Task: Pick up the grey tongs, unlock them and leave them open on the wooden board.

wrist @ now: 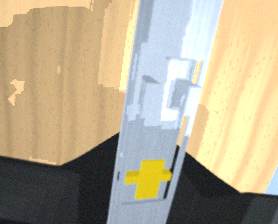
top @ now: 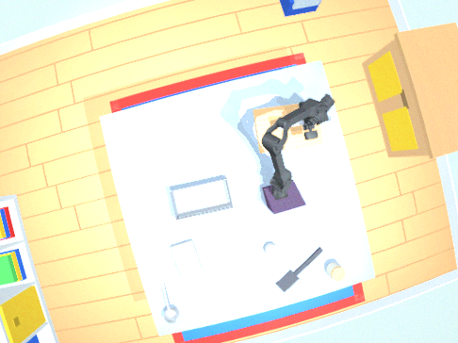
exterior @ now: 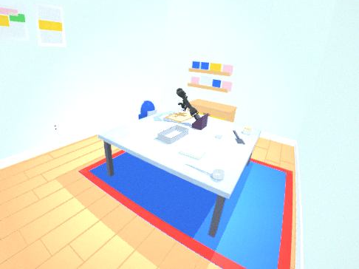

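My gripper tip is 1 cm past the yellow lock piece and 4 cm below it. The rest, counted from my gripper tip: roasting tin 61 cm ahead, 26 cm to the left, 4 cm below; dark spatula 20 cm ahead, 79 cm to the left, 6 cm below; wooden board 6 cm ahead, 6 cm below.
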